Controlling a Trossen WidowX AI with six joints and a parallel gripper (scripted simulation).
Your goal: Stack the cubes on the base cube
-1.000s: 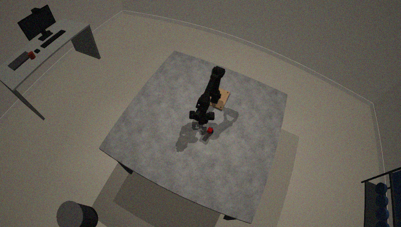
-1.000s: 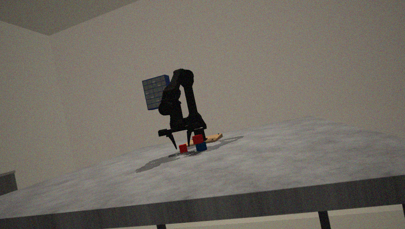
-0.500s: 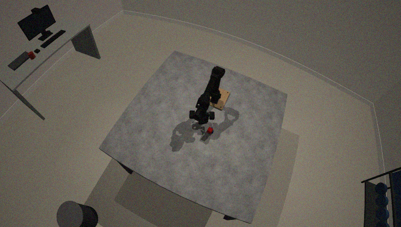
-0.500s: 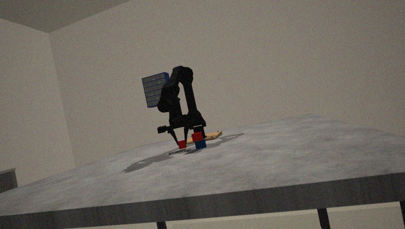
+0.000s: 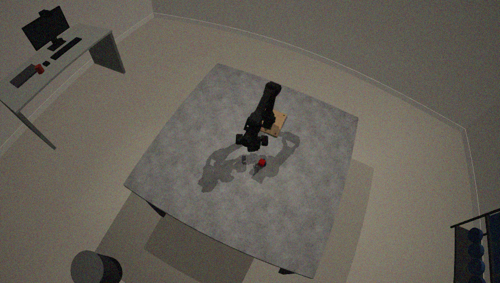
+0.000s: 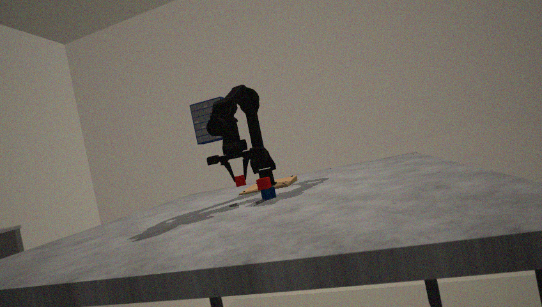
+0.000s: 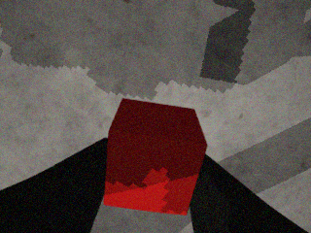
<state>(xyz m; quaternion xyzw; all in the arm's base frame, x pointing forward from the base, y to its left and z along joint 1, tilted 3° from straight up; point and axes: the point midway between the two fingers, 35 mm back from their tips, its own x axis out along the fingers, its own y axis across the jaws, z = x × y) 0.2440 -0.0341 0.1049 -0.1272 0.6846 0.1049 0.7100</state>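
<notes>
Now: gripper tip 5 cm short of the blue base cube, 10 cm to the right of it and 5 cm above it.
</notes>
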